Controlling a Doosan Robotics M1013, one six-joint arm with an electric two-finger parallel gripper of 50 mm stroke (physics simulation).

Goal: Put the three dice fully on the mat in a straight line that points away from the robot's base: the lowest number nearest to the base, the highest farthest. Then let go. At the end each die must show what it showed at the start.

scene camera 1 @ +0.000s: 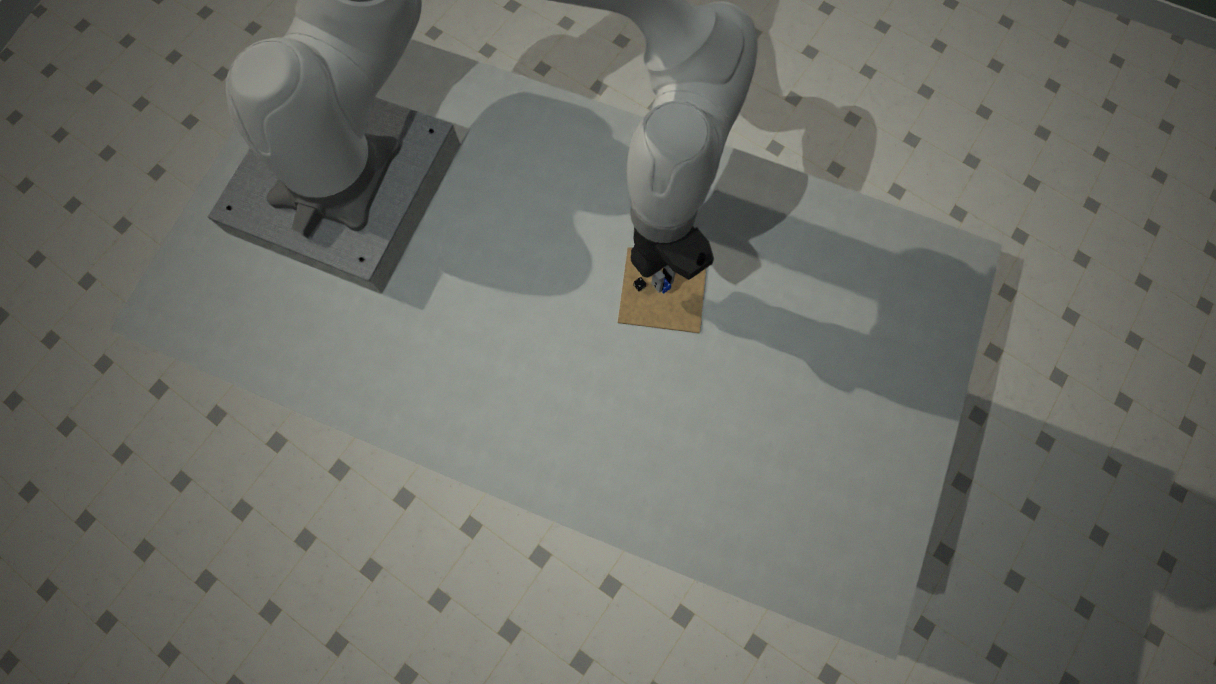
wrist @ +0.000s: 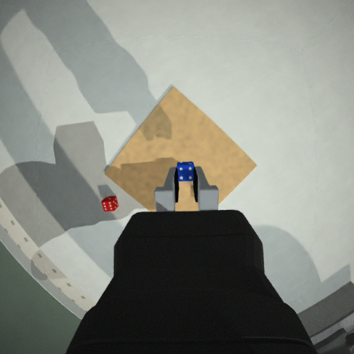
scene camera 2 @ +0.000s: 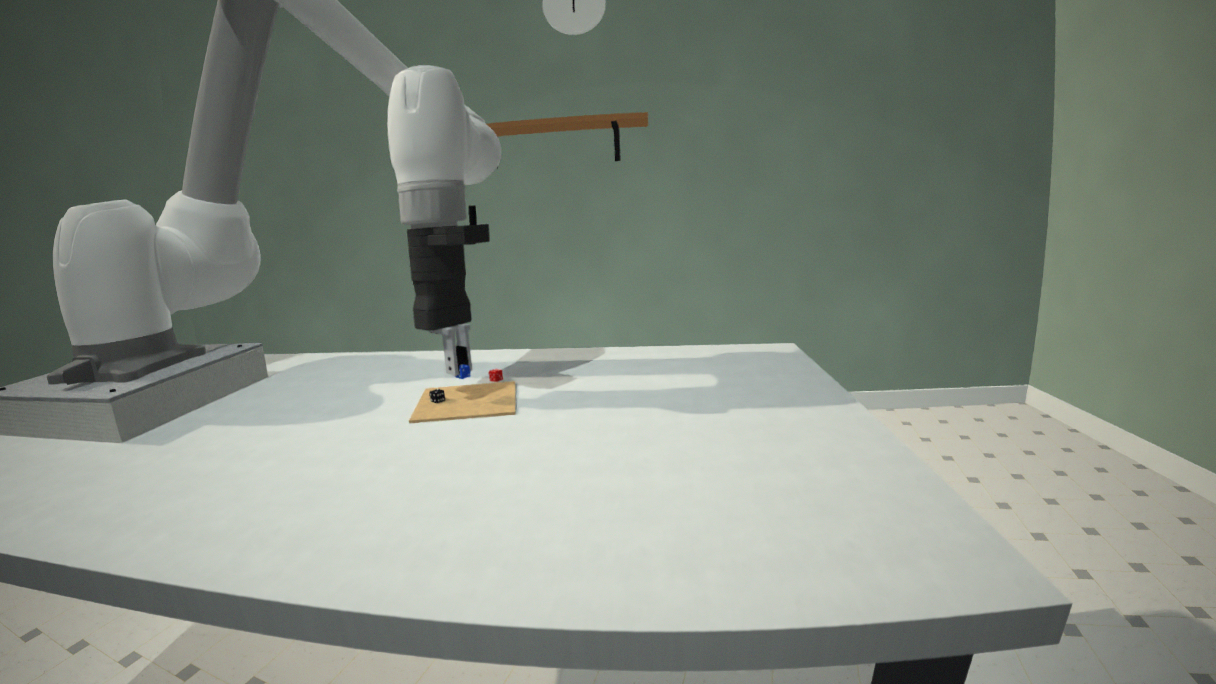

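Where they show: gripper, fingertip midpoint: [scene camera 1: 662, 283] [scene camera 2: 459, 372]; arm's base at its link origin: [scene camera 1: 335, 173] [scene camera 2: 131, 367].
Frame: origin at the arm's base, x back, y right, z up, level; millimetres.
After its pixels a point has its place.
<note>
My gripper [scene camera 1: 662, 281] {x -597, y 21, z -19 mm} [scene camera 2: 458, 371] {x -597, y 21, z -19 mm} [wrist: 185, 177] is shut on the blue die [scene camera 1: 666, 287] {x -606, y 30, z -9 mm} [scene camera 2: 463, 371] {x -606, y 33, z -15 mm} [wrist: 185, 172] and holds it above the tan mat [scene camera 1: 646, 315] {x -586, y 69, z -61 mm} [scene camera 2: 467, 411] {x -615, y 65, z -61 mm} [wrist: 210, 135]. The blue die's face toward the wrist camera shows four pips. The black die [scene camera 1: 639, 284] {x -560, y 24, z -45 mm} [scene camera 2: 437, 396] {x -563, y 30, z -51 mm} sits on the mat, near the side toward the base; its number is not readable, and it does not show in the wrist view. The red die [scene camera 2: 495, 375] {x -624, y -78, z -55 mm} [wrist: 109, 203] lies on the table off the mat, with several pips on top; it does not show in scene camera 1.
The robot's base stands on a grey block [scene camera 1: 297, 246] {x 6, y 146, z 0 mm} [scene camera 2: 59, 418] {x -17, y 157, z -33 mm} at the left of the white table [scene camera 1: 510, 408] {x -418, y 288, z -66 mm} [scene camera 2: 595, 510] {x -791, y 315, z -65 mm}. Arm shadows fall across the table and part of the mat. A green wall stands behind the table.
</note>
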